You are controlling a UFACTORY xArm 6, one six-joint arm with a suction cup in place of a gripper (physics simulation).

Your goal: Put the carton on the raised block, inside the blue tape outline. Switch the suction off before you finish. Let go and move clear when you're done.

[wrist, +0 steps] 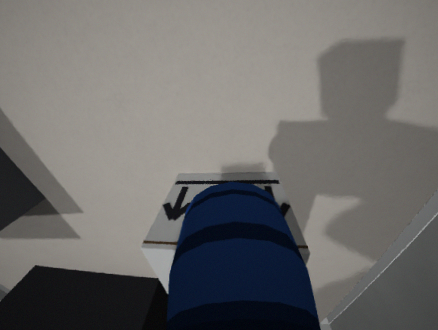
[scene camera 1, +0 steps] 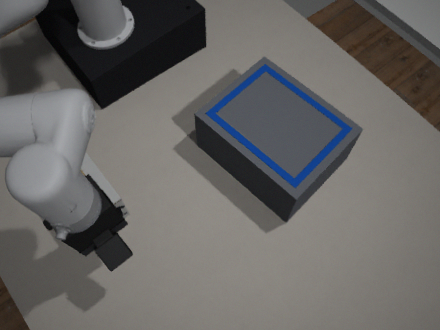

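Where they show: hand, tool point: [wrist: 232, 221]; arm's base, link origin: [scene camera 1: 106, 27].
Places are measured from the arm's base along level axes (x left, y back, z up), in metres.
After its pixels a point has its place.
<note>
The white carton [scene camera 1: 101, 180] {x -0.202, y -0.297, z -0.030 m} [wrist: 162, 230] {x -0.202, y -0.350, z -0.043 m} lies on the table at the left of the scene view, mostly hidden under the arm. Its end face with black arrows shows in the wrist view. My blue suction cup [wrist: 233, 192] covers the middle of that end face in the wrist view and appears to be above the carton, holding nothing; the arm hides the cup in the scene view. The raised block [scene camera 1: 240, 170] {x 0.022, y -0.433, z -0.060 m} [wrist: 15, 190] {x 0.011, y -0.339, z -0.095 m} stands apart from the carton, with the blue tape outline [scene camera 1: 255, 150] {x 0.045, y -0.443, z 0.007 m} on its top. The area inside the outline is bare.
A black base box [scene camera 1: 150, 75] {x 0.033, y -0.102, z -0.098 m} [wrist: 90, 300] {x 0.014, y -0.102, z -0.066 m} carries the arm at the back left. A small dark box [scene camera 1: 114, 252] juts from the black tool housing [scene camera 1: 107, 215] {x -0.232, y -0.428, z 0.112 m}. Wooden floor [scene camera 1: 375, 50] shows past the table edge at the upper right.
</note>
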